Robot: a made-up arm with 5 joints.
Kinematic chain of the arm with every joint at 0, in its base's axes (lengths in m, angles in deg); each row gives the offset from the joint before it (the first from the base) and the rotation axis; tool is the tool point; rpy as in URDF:
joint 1: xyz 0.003 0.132 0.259 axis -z
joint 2: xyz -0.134 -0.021 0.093 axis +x
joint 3: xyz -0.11 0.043 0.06 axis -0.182 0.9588 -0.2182
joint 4: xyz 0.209 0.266 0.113 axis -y
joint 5: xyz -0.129 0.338 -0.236 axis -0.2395 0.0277 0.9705
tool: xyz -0.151 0.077 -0.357 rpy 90 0 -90
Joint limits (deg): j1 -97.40..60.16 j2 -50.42..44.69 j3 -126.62..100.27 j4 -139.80..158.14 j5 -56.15..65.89
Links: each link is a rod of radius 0.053 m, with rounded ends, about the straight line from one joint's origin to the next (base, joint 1, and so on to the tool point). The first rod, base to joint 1, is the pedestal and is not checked.
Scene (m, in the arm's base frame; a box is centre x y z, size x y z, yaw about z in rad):
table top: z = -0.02
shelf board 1: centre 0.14 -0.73 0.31 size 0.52 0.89 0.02 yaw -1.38
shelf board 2: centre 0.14 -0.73 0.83 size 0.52 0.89 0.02 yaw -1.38
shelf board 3: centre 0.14 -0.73 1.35 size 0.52 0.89 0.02 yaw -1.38
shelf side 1: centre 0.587 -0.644 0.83 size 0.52 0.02 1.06 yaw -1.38
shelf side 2: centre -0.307 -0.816 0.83 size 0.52 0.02 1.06 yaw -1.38
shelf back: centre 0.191 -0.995 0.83 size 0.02 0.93 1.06 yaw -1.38
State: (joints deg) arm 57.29 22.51 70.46 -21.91 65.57
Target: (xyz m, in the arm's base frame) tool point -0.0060 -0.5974 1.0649
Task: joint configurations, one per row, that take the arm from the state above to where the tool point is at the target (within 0.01 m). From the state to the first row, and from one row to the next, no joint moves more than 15 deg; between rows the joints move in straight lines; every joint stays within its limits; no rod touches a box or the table.
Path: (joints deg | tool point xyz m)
1: 42.54 24.73 61.66 -29.87 62.46 | -0.1240 0.8382 0.6063
2: 27.80 26.95 52.86 -37.84 59.36 | -0.2947 0.7608 0.6770
3: 13.05 29.16 44.05 -45.80 56.25 | -0.4451 0.6365 0.7472
4: -1.69 31.38 35.25 -53.76 53.15 | -0.5597 0.4691 0.8149
5: -16.44 33.60 26.45 -61.73 50.04 | -0.6243 0.2683 0.8780
6: -31.18 35.82 17.65 -69.69 46.94 | -0.6273 0.0496 0.9341
7: -45.93 38.04 8.85 -77.65 43.83 | -0.5625 -0.1676 0.9820
8: -60.68 40.25 0.04 -85.62 40.73 | -0.4308 -0.3615 1.0202
9: -75.42 42.47 -8.76 -93.58 37.62 | -0.2402 -0.5107 1.0480
10: -90.17 44.69 -17.56 -101.54 34.51 | -0.0060 -0.5974 1.0649

